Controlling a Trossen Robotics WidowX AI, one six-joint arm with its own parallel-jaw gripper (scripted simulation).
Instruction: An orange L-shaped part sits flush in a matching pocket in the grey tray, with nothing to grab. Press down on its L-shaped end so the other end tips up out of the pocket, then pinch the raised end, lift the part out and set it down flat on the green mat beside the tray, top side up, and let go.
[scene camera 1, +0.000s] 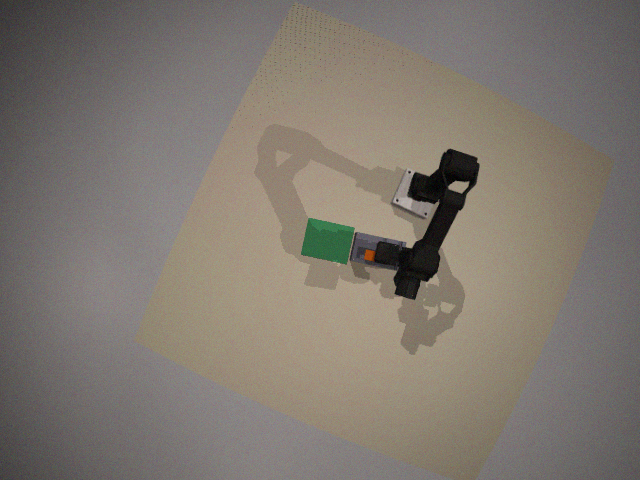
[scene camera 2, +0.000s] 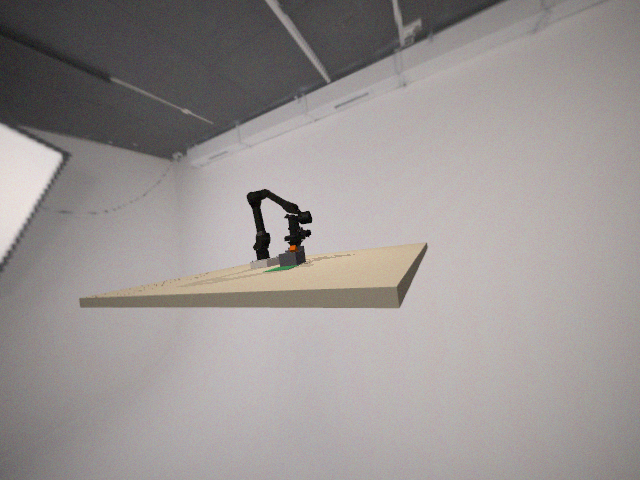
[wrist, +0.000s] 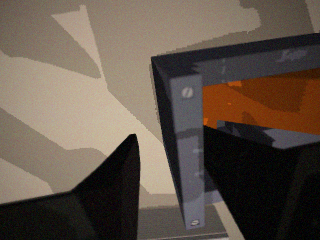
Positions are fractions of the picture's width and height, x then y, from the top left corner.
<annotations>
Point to my gripper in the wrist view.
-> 0.51, 0.56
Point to a green mat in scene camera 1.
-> At 0.51, 0.50
</annotations>
